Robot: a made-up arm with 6 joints.
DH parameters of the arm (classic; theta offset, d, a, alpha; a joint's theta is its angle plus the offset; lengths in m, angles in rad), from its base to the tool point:
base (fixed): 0.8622 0 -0.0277 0
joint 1: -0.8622 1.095 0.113 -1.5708
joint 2: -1.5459 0 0.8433 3.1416
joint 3: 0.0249 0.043 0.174 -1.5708
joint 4: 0 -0.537 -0.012 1.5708
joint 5: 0 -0.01 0.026 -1.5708
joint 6: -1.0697 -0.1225 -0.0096 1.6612
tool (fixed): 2.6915 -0.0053 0 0
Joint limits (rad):
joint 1: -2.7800..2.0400
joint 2: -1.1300..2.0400
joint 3: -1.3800..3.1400
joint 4: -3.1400..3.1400
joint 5: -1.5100..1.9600
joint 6: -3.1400..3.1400
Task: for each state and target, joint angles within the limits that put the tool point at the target. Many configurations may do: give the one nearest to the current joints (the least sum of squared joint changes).
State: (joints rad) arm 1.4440 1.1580 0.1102 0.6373 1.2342 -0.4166
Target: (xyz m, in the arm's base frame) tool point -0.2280 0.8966 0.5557
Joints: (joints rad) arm 1.7437 1.4703 -0.5368 0.7565 1.2044 -0.4087
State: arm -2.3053 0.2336 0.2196 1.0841 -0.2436 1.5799
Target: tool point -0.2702 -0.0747 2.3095
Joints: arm -2.6133 -0.4688 0.0574 1.0974 -0.4156 1.5802
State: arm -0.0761 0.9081 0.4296 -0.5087 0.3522 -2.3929
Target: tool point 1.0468 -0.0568 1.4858
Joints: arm 0.0291 0.4335 -0.4546 -0.5395 0.2393 -2.4084
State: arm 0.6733 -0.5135 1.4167 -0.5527 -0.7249 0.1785
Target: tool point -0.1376 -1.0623 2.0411
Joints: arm 1.4647 -0.8292 1.5412 -0.5290 -0.6505 0.1734
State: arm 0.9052 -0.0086 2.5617 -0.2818 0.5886 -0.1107
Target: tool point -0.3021 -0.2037 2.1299
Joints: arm 0.4647 0.2017 2.6313 -0.1719 0.5986 -0.1089
